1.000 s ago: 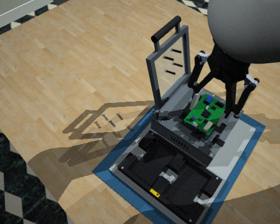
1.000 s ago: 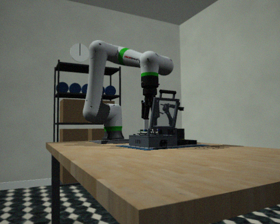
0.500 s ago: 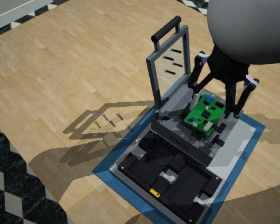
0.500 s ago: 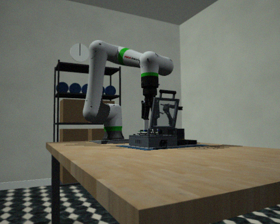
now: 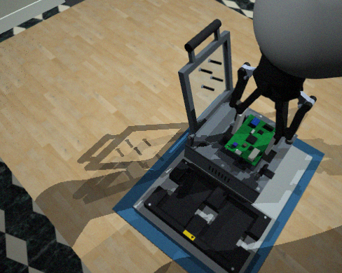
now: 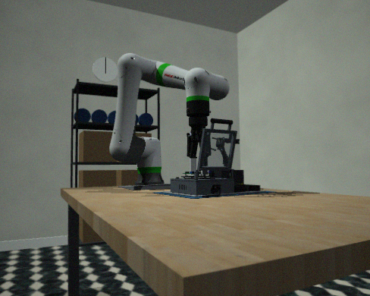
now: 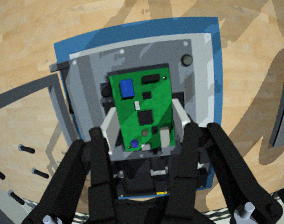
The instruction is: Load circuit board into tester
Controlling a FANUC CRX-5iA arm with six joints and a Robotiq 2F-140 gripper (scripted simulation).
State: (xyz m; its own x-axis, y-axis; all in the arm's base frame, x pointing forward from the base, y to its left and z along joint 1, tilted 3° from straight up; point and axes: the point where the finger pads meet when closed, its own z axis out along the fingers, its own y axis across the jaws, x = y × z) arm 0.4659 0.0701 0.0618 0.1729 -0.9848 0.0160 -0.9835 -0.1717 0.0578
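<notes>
Now: the green circuit board 2 cm below my hand. From my hand the other things lie so: tester lid 12 cm ahead, 8 cm above, 2 cm to the left; then tester 4 cm to the left, 3 cm ahead, 1 cm above.
</notes>
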